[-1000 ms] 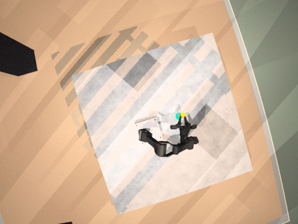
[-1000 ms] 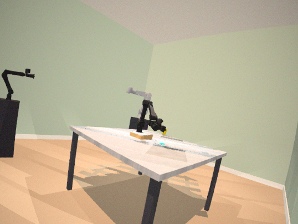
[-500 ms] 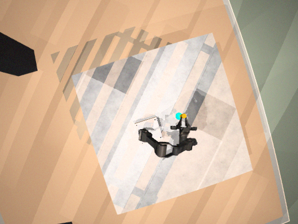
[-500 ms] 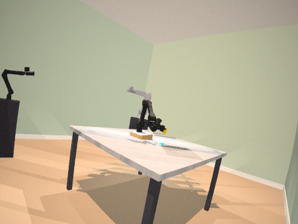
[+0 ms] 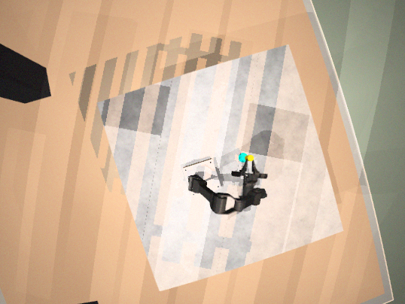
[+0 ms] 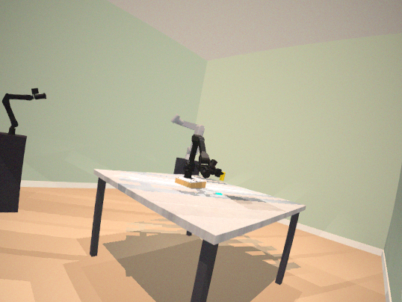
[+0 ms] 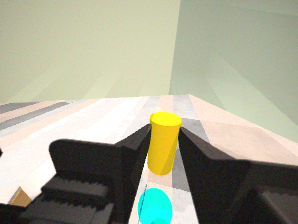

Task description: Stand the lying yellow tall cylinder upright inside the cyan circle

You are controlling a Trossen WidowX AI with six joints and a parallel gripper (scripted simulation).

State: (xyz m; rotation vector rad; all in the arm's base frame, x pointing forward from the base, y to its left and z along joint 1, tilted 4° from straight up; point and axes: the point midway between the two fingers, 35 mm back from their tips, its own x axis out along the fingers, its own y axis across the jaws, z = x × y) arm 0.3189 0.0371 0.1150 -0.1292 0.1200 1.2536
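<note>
Now: gripper tip 16 cm above the cyan circle. Round my gripper tip: yellow cylinder (2 cm below).
</note>
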